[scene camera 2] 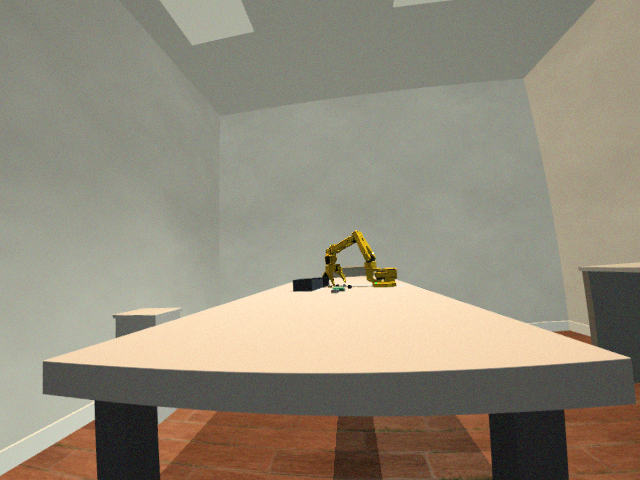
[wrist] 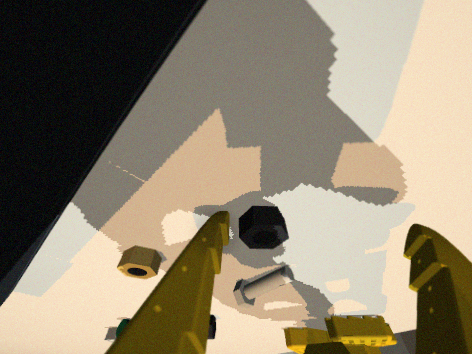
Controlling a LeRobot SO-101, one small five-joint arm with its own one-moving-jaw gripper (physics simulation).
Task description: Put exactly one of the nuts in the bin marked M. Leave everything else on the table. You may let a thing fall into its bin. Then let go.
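Places are measured from the arm's base along level axes (x ahead, y left, z up), in centimetres.
Pixels of known places: end effector, tool point: (scene camera 2: pixel 334 285) (wrist: pixel 228 223); arm's base, origin of the base link: (scene camera 2: pixel 379 286) (wrist: pixel 321 325).
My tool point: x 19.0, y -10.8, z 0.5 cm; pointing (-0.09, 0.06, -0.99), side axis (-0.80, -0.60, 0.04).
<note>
For each thing: its top centre in the pictures, then the offset to it from my tool point. Level surfaces: height alone.
- black hex nut, middle of its top: (wrist: pixel 264 238) dx -1.3, dy -0.4, dz +0.3 cm
- brass-coloured nut, middle of its top: (wrist: pixel 137 272) dx +1.7, dy +5.2, dz +0.3 cm
- grey bolt, middle of its top: (wrist: pixel 265 300) dx -4.9, dy +3.8, dz +0.8 cm
- dark bin block, middle of its top: (scene camera 2: pixel 312 277) dx +9.5, dy +3.3, dz +4.1 cm
- green part, middle of its top: (wrist: pixel 141 341) dx -2.9, dy +20.2, dz +0.9 cm
- small dark part, middle of its top: (wrist: pixel 208 338) dx -7.0, dy +13.8, dz +1.1 cm
- table, its level: dz -0.5 cm
My gripper (scene camera 2: pixel 337 282) (wrist: pixel 317 227) is open and empty, low over the table beside the bins. In the wrist view a black hex nut (wrist: pixel 263 227) shows beyond the tips, in the gap, nearer the left jaw. A brass-coloured nut (wrist: pixel 139 262) lies left of the left jaw. A grey bolt (wrist: pixel 262 285) lies between the jaws in the picture, below the black nut. The dark bin block (scene camera 2: pixel 306 284) (wrist: pixel 75 75) stands beside the small parts; the letter M does not show in either view.
A green part (wrist: pixel 122 328) and a small dark part (wrist: pixel 212 326) are partly hidden by the left jaw. The arm's yellow base (scene camera 2: pixel 385 276) stands on the table (scene camera 2: pixel 330 335), to the right in the scene view. The bin wall rises close on the left in the wrist view.
</note>
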